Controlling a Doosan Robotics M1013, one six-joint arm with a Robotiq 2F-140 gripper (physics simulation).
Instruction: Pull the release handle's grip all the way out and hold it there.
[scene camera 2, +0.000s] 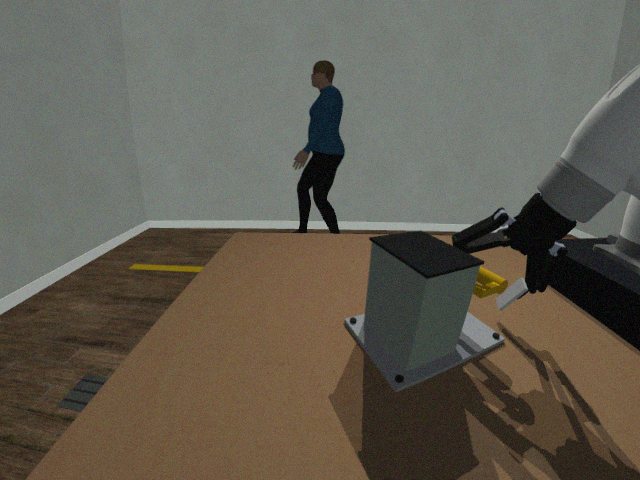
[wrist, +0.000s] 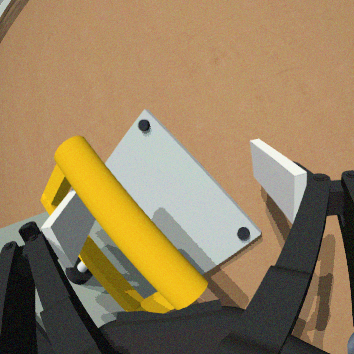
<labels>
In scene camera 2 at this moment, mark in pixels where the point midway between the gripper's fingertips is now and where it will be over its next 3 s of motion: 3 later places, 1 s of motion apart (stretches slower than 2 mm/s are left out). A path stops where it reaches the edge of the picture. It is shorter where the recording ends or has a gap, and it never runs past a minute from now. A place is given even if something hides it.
The gripper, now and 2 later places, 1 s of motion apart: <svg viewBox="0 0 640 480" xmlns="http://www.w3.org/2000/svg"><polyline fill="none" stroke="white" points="471,291 478,257 462,270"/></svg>
</labels>
